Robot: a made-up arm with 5 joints. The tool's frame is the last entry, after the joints.
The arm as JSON. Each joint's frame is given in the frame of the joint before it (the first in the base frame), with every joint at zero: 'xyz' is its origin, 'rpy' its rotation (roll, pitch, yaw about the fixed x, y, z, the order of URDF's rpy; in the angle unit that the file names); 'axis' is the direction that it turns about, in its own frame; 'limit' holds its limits. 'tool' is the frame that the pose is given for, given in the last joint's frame.
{
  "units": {
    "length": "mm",
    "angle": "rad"
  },
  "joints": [
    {
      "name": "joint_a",
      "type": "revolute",
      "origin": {
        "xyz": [
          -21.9,
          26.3,
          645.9
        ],
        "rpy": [
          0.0,
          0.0,
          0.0
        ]
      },
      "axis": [
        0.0,
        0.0,
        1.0
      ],
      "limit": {
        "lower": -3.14,
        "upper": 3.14
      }
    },
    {
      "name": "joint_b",
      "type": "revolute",
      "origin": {
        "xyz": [
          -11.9,
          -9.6,
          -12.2
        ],
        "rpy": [
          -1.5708,
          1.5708,
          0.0
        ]
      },
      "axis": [
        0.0,
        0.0,
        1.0
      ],
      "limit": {
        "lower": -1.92,
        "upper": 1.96
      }
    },
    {
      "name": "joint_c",
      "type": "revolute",
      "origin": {
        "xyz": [
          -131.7,
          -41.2,
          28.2
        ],
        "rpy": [
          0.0,
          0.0,
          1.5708
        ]
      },
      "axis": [
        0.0,
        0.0,
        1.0
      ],
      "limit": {
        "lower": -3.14,
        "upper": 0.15
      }
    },
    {
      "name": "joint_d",
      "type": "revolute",
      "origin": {
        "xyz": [
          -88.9,
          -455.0,
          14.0
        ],
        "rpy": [
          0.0,
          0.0,
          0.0
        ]
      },
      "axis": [
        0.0,
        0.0,
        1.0
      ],
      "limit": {
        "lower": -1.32,
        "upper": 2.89
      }
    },
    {
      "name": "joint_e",
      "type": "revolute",
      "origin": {
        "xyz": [
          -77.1,
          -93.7,
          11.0
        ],
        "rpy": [
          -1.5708,
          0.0,
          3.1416
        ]
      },
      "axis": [
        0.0,
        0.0,
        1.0
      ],
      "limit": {
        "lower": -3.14,
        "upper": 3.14
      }
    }
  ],
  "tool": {
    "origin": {
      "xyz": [
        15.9,
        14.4,
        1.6
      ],
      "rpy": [
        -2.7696,
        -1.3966,
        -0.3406
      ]
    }
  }
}
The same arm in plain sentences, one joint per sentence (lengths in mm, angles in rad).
The arm has five revolute joints in a row. What follows holds with every joint at zero, and every direction is one of the base frame's.
Joint 1 is mounted 21.9 mm along -x and 26.3 mm along +y and 645.9 mm along +z from the base frame's origin and turns about +z, from -3.14 to 3.14 rad.
Joint 2 is mounted 11.9 mm along -x and 9.6 mm along -y and 12.2 mm along -z from joint 1 and turns about +y, from -1.92 to 1.96 rad.
Joint 3 is mounted 41.2 mm along +x and 28.2 mm along +y and 131.7 mm along +z from joint 2 and turns about +y, from -3.14 to 0.15 rad.
Joint 4 is mounted 88.9 mm along +x and 14 mm along +y and 455 mm along -z from joint 3 and turns about +y, from -1.32 to 2.89 rad.
Joint 5 is mounted 77.1 mm along +x and 11 mm along +y and 93.7 mm along -z from joint 4 and turns about -z, from -3.14 to 3.14 rad.
The tool frame, which is the frame that the pose is given for, is mounted 15.9 mm along +x and 14.4 mm along -y and 1.6 mm along -z from joint 5; its axes are the base frame's turned by roll 0.372, pitch 1.3966 and yaw 0.3406 rad (as in URDF: about the fixed x, then y, then z).

